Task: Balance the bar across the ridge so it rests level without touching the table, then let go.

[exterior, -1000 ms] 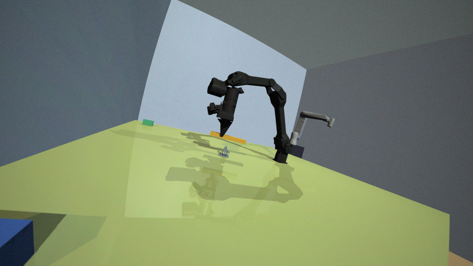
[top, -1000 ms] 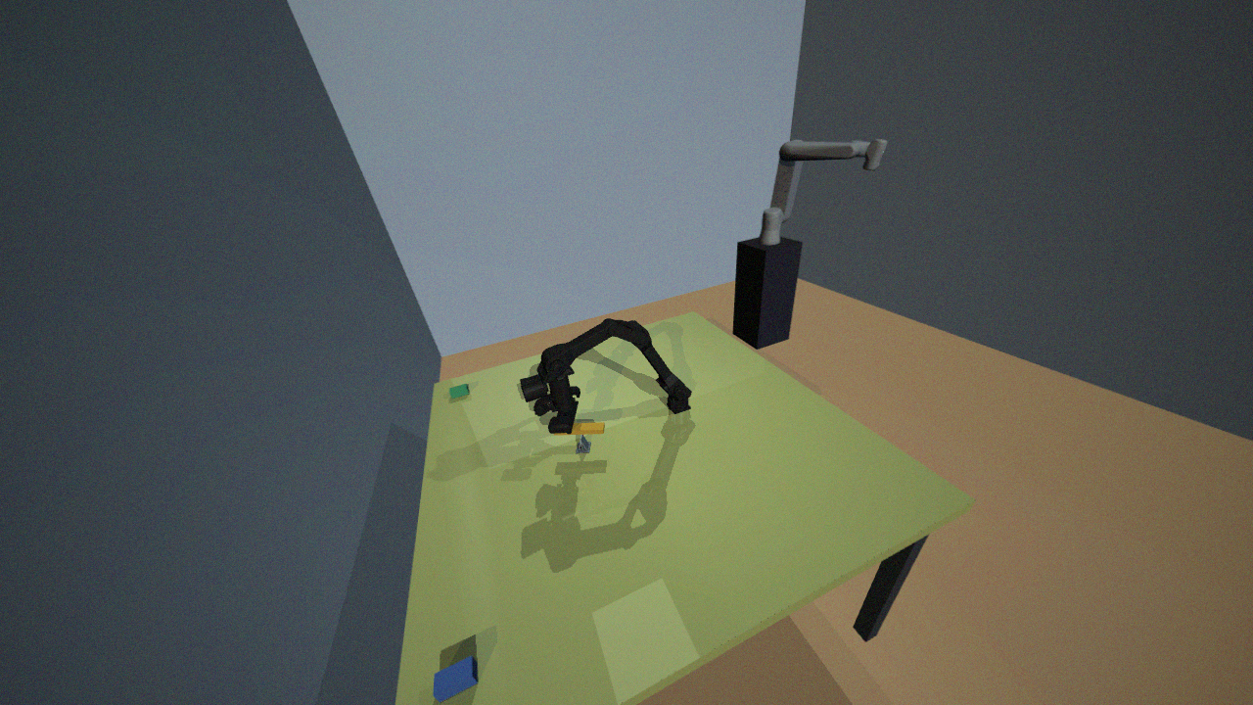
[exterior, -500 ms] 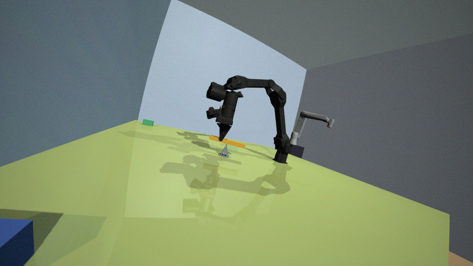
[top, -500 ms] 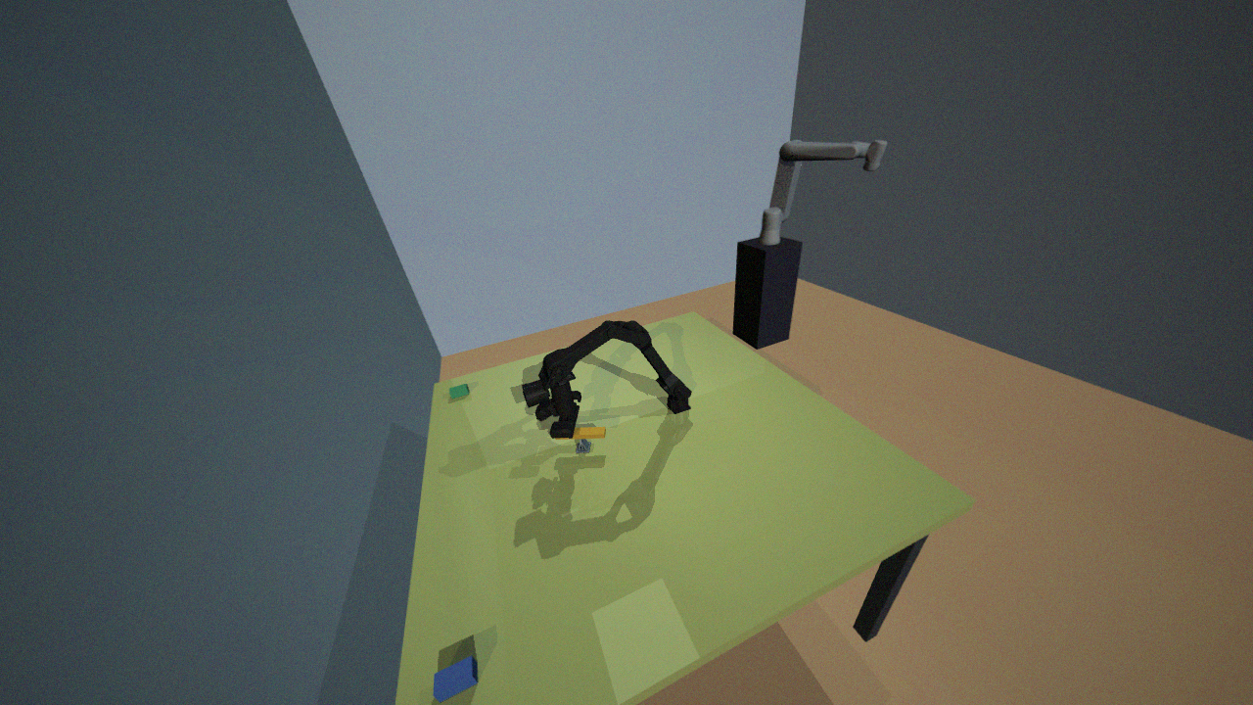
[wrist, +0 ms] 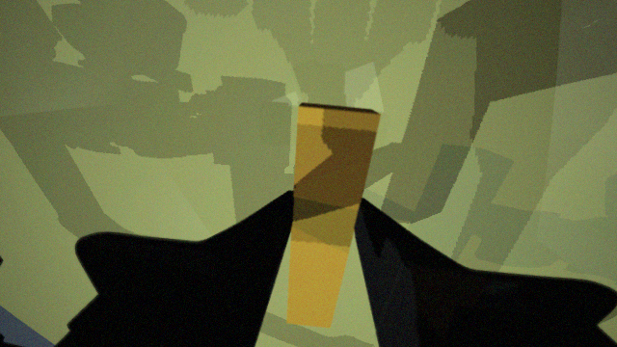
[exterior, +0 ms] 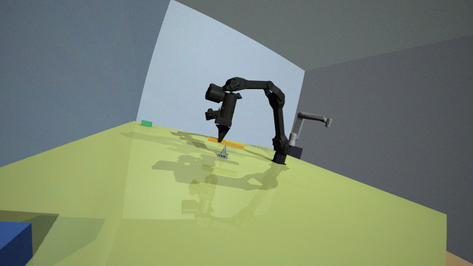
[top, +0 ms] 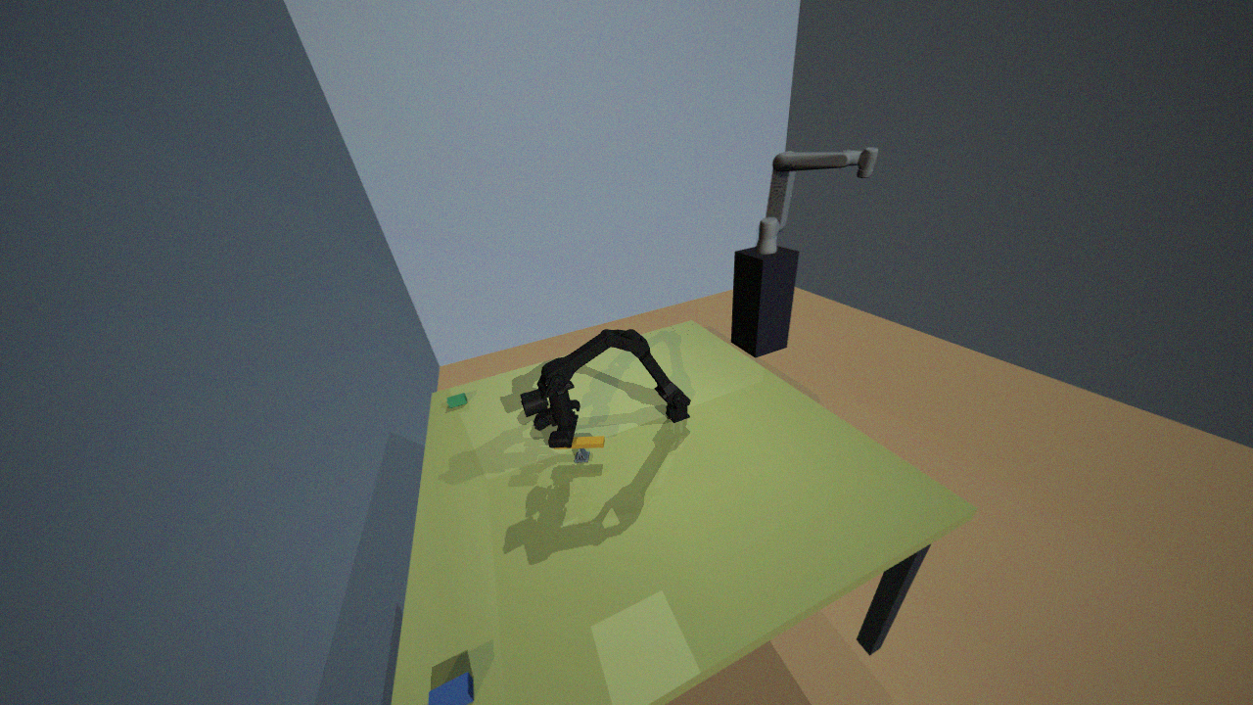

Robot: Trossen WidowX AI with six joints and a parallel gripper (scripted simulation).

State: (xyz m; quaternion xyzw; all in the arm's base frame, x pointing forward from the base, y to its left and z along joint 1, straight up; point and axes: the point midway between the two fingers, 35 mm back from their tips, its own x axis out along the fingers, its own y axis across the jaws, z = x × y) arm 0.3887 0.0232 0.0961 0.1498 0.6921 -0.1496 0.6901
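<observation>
The bar lies 3 cm behind my gripper tip and 1 cm to the left of it. Also, from my gripper tip: blue block: 35 cm ahead, 48 cm to the left, 5 cm below; green block: 35 cm ahead, 52 cm to the right, 5 cm below.
</observation>
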